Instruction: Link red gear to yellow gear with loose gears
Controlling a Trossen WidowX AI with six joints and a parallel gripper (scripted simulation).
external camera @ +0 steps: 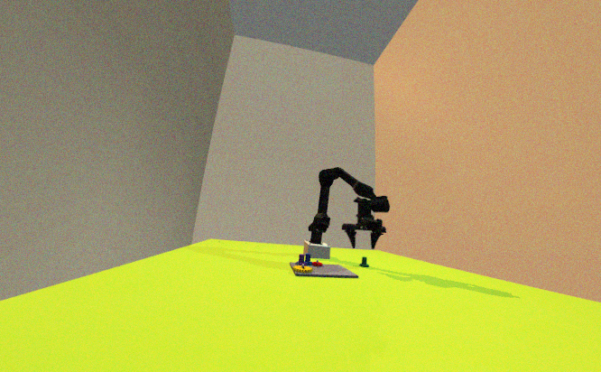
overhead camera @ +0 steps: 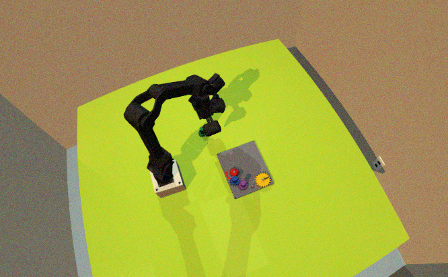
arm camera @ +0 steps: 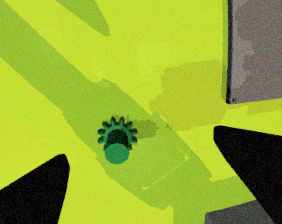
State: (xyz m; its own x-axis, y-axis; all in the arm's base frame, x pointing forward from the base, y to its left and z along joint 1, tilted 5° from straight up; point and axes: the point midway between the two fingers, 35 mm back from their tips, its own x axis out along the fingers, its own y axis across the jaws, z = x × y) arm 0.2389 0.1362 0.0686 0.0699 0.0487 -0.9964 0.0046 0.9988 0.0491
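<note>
Right now my gripper tip is 2 cm past the green gear, 2 cm to the right of it and 6 cm above it. Also, from my gripper tip: blue gear: 1 cm ahead, 25 cm to the right, 5 cm below; purple gear: 3 cm ahead, 28 cm to the right, 5 cm below; red gear: 2 cm ahead, 21 cm to the right, 6 cm below.
</note>
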